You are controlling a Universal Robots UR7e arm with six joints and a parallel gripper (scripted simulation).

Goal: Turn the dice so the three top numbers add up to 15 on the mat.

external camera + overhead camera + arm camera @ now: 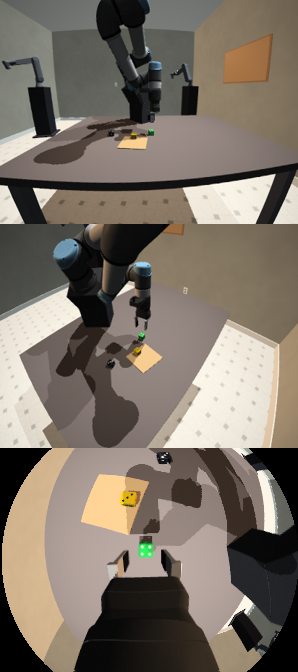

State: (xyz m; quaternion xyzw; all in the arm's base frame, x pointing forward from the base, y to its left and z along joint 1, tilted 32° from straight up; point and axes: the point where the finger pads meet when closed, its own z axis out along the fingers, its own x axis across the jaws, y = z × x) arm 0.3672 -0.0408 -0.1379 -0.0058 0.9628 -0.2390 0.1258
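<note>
My gripper is now 90 mm above the green die. From my hand the other things lie so: black die (60 mm behind, 240 mm to the right, 90 mm below); then yellow die (30 mm ahead, 110 mm to the right, 90 mm below); then tan mat (70 mm ahead, 120 mm to the right, 100 mm below).
</note>
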